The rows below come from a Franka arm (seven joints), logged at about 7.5 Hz.
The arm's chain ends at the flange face. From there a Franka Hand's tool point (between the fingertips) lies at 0.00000 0.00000 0.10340 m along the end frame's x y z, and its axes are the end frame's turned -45 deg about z.
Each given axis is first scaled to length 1.
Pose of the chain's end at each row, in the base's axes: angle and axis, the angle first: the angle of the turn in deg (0 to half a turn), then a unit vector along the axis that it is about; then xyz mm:
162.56, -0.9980, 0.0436, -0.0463, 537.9, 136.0, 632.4
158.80, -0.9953, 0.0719, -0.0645, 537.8, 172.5, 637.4
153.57, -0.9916, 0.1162, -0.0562, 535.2, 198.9, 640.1
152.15, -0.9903, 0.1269, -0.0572, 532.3, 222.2, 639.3
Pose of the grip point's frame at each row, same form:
165.92, -0.9349, -0.3402, -0.1011, 548.6, 166.5, 534.2
163.25, -0.9410, -0.3124, -0.1304, 553.3, 208.8, 541.8
158.06, -0.9526, -0.2698, -0.1406, 551.5, 243.3, 548.1
156.80, -0.9546, -0.2593, -0.1464, 549.5, 268.6, 548.5

